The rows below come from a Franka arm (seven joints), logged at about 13 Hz.
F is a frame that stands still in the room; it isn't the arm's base.
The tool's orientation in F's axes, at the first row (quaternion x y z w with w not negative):
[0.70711 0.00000 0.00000 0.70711]
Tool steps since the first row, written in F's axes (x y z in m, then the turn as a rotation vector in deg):
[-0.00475 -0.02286 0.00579 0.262 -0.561 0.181]
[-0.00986 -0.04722 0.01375 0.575 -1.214 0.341]
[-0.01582 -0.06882 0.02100 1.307 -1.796 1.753]
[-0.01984 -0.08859 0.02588 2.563 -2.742 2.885]
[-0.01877 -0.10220 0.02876 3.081 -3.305 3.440]
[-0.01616 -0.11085 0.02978 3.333 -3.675 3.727]
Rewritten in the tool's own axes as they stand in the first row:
[-0.00475 0.00579 0.02286 0.262 0.181 0.561]
[-0.00986 0.01375 0.04722 0.575 0.341 1.214]
[-0.01582 0.02100 0.06882 1.307 1.753 1.796]
[-0.01984 0.02588 0.08859 2.563 2.885 2.742]
[-0.01877 0.02876 0.10220 3.081 3.440 3.305]
[-0.01616 0.02978 0.11085 3.333 3.727 3.675]

